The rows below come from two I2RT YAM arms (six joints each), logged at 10 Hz.
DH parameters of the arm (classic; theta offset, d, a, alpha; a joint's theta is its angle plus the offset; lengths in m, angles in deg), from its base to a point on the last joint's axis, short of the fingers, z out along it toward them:
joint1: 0 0.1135 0.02 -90
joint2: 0 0 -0.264 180
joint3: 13.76 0 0.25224 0
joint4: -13.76 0 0.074 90
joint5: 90 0 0 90
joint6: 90 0.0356 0 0
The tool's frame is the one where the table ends.
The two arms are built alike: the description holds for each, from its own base.
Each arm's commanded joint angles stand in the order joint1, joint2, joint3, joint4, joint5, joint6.
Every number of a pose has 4 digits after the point. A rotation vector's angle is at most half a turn.
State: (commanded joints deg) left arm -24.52 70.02 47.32 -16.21 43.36 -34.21; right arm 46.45 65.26 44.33 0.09 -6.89 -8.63
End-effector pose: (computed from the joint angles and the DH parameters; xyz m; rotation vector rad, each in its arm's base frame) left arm 0.2234 -0.1288 0.2597 0.2477 2.3912 -1.3718; right arm 0.1774 0.1928 0.2829 -0.9836 1.7094 0.5524
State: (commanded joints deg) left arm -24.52 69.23 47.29 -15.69 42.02 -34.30; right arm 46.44 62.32 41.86 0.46 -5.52 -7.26
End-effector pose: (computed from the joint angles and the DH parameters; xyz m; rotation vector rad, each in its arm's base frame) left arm 0.2227 -0.1278 0.2631 0.2409 2.3698 -1.3483; right arm 0.1703 0.1840 0.2804 -0.9424 1.7155 0.5481
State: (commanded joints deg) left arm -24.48 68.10 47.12 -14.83 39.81 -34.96; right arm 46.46 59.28 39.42 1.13 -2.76 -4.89
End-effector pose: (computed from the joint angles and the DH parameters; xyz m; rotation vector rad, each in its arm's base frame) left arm 0.2217 -0.1260 0.2674 0.2155 2.3425 -1.3141; right arm 0.1639 0.1749 0.2785 -0.8678 1.7280 0.5354
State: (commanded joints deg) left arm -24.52 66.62 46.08 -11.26 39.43 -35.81; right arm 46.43 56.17 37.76 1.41 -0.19 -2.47
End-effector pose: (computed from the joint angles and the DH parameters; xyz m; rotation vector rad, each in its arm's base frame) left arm 0.2199 -0.1251 0.2726 0.2245 2.2753 -1.3218; right arm 0.1579 0.1662 0.2803 -0.7893 1.7304 0.5297
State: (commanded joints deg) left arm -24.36 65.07 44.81 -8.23 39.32 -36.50; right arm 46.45 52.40 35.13 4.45 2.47 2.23
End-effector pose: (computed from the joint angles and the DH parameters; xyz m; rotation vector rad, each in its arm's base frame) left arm 0.2171 -0.1231 0.2759 0.2306 2.2191 -1.3299; right arm 0.1510 0.1566 0.2829 -0.6597 1.7076 0.5660
